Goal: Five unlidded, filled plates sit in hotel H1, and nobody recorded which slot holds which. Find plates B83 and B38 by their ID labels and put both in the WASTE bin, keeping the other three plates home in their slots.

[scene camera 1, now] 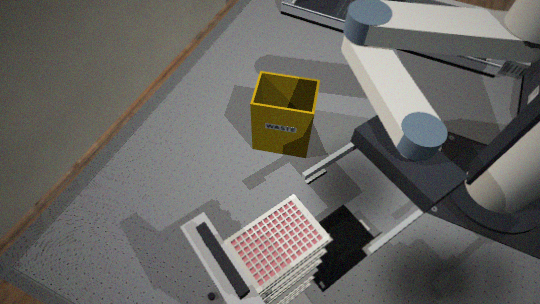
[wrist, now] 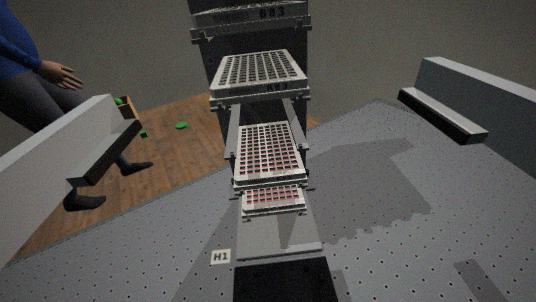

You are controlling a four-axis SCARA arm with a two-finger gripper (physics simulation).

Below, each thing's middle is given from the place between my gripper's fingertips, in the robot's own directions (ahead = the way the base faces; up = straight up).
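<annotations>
I see the plate R33 (wrist: 267, 156) 60 mm ahead of my hand, 120 mm to the left of it and 130 mm below it. The plate B38 (wrist: 285, 199) is there too, 120 mm to the left of my hand and 60 mm ahead of it, but 180 mm below it. Going by their middles, of the things named here the plate R33 is the nearest to my hand.
</annotations>
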